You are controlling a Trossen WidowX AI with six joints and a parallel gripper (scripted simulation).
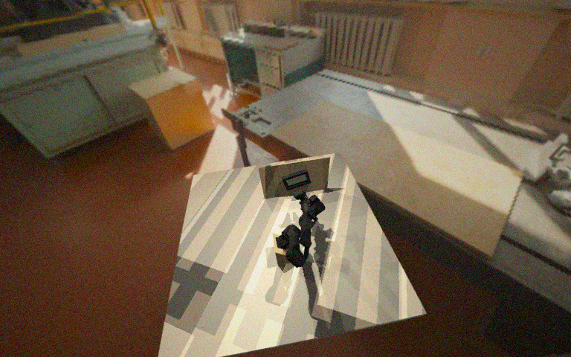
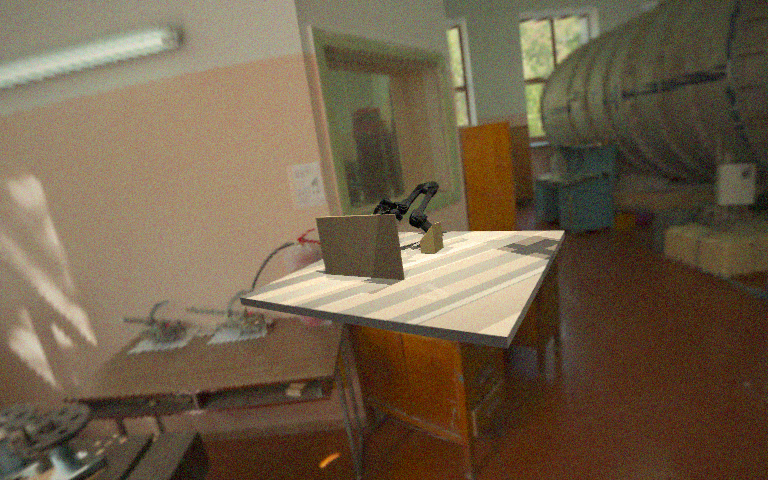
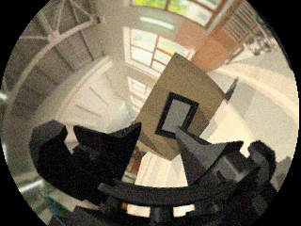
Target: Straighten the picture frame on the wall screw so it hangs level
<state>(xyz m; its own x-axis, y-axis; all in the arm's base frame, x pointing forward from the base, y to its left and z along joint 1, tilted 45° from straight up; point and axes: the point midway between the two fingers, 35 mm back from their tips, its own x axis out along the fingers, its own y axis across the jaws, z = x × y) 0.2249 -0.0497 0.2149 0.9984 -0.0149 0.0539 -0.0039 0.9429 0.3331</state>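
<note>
The black picture frame lies 18 cm ahead of my gripper tip, 1 cm to the right of it and 8 cm below it. The rest, counted from my gripper tip: tan wall board: 19 cm ahead, 9 cm below.
</note>
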